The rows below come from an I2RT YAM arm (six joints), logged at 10 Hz.
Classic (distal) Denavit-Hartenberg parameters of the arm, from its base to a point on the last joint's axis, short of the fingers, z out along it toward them. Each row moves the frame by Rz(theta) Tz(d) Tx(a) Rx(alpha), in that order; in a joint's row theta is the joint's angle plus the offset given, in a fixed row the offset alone. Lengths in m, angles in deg.
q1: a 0.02  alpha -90  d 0.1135  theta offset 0
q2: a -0.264  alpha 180  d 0  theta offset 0
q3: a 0.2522  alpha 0  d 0  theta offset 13.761
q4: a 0.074  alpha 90  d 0  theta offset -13.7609
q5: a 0  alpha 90  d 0  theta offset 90
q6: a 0  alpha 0  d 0.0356  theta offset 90
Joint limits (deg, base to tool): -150..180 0..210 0..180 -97..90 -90..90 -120..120
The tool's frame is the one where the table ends.
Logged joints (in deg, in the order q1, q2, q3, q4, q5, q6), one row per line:
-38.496 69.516 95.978 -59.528 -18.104 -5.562
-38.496 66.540 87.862 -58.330 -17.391 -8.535
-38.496 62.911 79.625 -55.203 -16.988 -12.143
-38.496 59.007 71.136 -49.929 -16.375 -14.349
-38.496 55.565 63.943 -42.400 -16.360 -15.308
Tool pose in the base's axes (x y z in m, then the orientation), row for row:
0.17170 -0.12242 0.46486 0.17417 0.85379 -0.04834 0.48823
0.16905 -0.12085 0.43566 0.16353 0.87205 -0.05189 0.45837
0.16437 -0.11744 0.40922 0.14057 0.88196 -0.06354 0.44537
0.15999 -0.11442 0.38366 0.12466 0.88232 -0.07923 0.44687
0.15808 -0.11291 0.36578 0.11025 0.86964 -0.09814 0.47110
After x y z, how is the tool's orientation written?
As a quaternion, x y z w.
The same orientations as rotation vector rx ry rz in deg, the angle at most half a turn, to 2 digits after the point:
24.26 118.92 -6.73
23.08 123.08 -7.32
19.96 125.21 -9.02
17.69 125.17 -11.24
15.47 122.04 -13.77

